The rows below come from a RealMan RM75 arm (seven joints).
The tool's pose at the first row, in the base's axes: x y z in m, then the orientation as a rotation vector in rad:
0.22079, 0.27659, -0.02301, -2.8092, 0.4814, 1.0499
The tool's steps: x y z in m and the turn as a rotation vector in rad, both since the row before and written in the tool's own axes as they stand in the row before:
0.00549, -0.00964, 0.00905, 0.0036, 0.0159, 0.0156
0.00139, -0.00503, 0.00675, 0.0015, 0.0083, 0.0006
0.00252, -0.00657, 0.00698, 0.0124, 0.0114, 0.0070
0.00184, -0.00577, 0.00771, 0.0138, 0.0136, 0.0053
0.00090, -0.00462, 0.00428, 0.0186, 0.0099, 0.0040
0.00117, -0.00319, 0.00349, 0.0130, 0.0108, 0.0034
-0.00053, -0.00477, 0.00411, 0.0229, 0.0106, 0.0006
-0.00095, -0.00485, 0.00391, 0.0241, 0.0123, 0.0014
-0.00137, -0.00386, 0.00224, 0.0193, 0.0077, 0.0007
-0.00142, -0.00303, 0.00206, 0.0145, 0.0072, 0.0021
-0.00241, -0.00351, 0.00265, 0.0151, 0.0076, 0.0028
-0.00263, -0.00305, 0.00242, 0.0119, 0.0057, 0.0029
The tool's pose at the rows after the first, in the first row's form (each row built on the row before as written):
0.22224, 0.28615, -0.03357, -2.8172, 0.5071, 1.0293
0.22085, 0.29188, -0.03974, -2.8214, 0.5094, 1.0173
0.22072, 0.29878, -0.04686, -2.8182, 0.5253, 0.9964
0.21956, 0.30528, -0.05411, -2.8149, 0.5393, 0.9714
0.21946, 0.31026, -0.05807, -2.8048, 0.5524, 0.9487
0.21958, 0.31368, -0.06154, -2.8000, 0.5628, 0.9277
0.21880, 0.31924, -0.06445, -2.7862, 0.5721, 0.9013
0.21797, 0.32499, -0.06689, -2.7721, 0.5829, 0.8723
0.21740, 0.32955, -0.06772, -2.7594, 0.5905, 0.8520
0.21660, 0.33334, -0.06839, -2.7505, 0.5986, 0.8353
0.21502, 0.33807, -0.06892, -2.7411, 0.6078, 0.8179
0.21323, 0.34241, -0.06916, -2.7334, 0.6159, 0.8048

